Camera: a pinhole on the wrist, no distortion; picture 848 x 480 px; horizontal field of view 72.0 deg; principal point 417.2 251.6 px. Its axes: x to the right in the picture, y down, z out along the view. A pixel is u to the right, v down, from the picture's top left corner.
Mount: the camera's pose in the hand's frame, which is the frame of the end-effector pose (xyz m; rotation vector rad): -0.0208 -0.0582 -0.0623 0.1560 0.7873 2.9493
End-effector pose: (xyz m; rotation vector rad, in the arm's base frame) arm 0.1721 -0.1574 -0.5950 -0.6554 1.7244 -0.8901
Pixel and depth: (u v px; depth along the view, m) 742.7 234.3 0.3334
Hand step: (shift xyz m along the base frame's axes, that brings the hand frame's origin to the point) 0.2729 0.1469 -0.0635
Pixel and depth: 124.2 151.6 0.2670
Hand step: 0.0819 -0.0916 -0.1850
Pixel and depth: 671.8 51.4 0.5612
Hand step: 0.3815 0.2945 -0.2983
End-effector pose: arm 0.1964 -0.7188 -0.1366 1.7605 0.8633 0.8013
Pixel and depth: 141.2 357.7 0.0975
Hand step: 0.0354 0.0252 -0.0324
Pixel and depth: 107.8 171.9 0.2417
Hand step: 0.1861 0.0378 0.0527
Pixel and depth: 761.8 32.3 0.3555
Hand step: 0.1140 -0.3100 0.1587
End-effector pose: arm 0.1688 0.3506 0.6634 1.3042 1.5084 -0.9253
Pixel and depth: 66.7 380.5 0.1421
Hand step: -0.0155 -0.0450 -0.0971
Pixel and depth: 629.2 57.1 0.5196
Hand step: 0.4163 -0.2769 0.0414
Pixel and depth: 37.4 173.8 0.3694
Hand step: 0.1646 -0.0969 -0.3140
